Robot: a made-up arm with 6 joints.
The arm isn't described. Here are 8 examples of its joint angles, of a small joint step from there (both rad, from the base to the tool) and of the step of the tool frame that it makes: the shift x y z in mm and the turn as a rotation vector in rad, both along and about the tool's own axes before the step.
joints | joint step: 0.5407 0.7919 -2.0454 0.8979 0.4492 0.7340 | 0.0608 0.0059 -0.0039 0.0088 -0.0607 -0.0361
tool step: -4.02 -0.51 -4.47 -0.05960 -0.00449 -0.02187
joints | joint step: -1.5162 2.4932 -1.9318 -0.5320 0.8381 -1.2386 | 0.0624 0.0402 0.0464 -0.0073 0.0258 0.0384
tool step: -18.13 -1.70 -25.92 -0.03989 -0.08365 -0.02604
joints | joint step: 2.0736 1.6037 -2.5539 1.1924 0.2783 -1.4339 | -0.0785 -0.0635 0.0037 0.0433 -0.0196 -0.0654
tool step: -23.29 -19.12 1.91 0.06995 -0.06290 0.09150
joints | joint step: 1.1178 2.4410 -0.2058 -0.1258 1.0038 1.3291 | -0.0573 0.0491 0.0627 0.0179 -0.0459 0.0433
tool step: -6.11 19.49 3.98 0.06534 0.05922 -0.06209
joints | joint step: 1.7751 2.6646 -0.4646 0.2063 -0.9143 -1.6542 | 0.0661 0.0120 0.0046 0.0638 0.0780 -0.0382
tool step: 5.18 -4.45 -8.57 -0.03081 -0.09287 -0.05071
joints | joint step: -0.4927 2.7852 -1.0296 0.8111 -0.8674 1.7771 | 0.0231 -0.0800 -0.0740 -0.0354 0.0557 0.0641
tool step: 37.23 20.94 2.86 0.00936 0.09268 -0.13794
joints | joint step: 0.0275 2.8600 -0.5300 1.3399 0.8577 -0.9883 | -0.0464 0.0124 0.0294 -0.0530 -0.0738 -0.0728
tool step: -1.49 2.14 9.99 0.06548 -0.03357 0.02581
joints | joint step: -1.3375 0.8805 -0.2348 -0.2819 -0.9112 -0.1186 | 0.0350 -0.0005 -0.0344 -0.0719 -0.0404 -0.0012
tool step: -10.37 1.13 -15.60 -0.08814 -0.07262 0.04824
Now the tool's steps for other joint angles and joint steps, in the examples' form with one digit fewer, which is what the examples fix.
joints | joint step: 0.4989 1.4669 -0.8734 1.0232 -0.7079 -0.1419 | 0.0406 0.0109 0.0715 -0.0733 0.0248 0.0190
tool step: 13.5 2.6 13.6 0.0583 -0.0869 -0.0816
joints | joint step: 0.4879 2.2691 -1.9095 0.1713 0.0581 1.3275 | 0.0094 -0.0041 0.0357 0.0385 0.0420 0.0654
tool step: -3.4 1.3 15.4 0.0262 0.1229 -0.0004
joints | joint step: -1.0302 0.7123 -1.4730 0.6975 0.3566 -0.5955 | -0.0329 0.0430 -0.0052 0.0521 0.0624 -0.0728
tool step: 7.7 13.5 4.1 0.0377 -0.0335 -0.0707
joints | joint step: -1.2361 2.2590 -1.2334 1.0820 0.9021 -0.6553 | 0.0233 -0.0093 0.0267 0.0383 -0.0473 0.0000
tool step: 1.0 6.0 -1.7 -0.0151 0.0203 0.0238
